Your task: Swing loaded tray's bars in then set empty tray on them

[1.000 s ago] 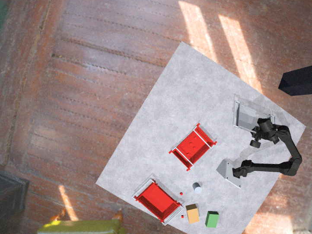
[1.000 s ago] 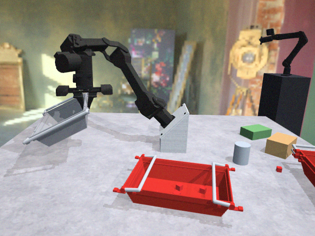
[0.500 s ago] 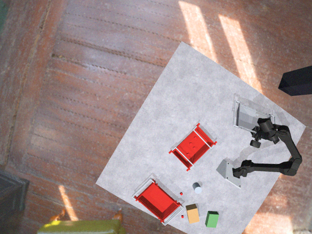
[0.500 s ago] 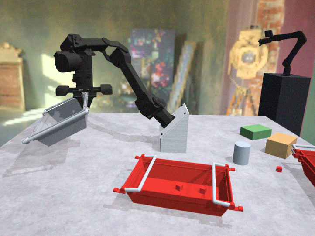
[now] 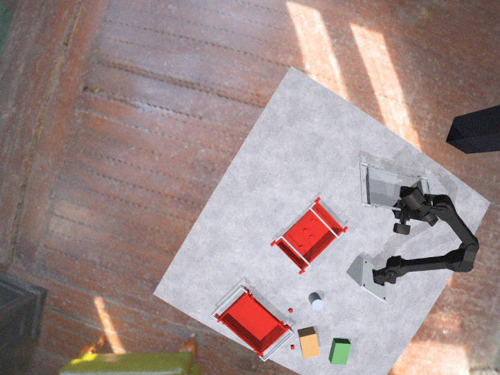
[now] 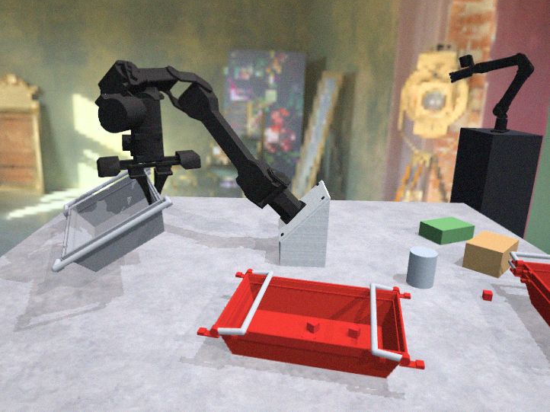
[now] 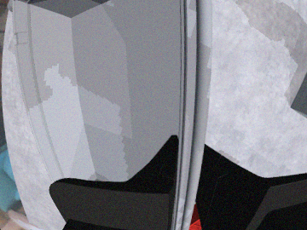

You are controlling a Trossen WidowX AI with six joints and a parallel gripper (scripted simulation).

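The grey see-through tray is 80 mm to the right of my gripper tip and 20 mm ahead of it. Round my gripper tip: red cube: 640 mm to the left, 160 mm ahead, 140 mm below; then grey cylinder: 540 mm to the left, 120 mm below, 80 mm ahead; then tan block: 750 mm to the left, 120 mm below, 10 mm ahead.
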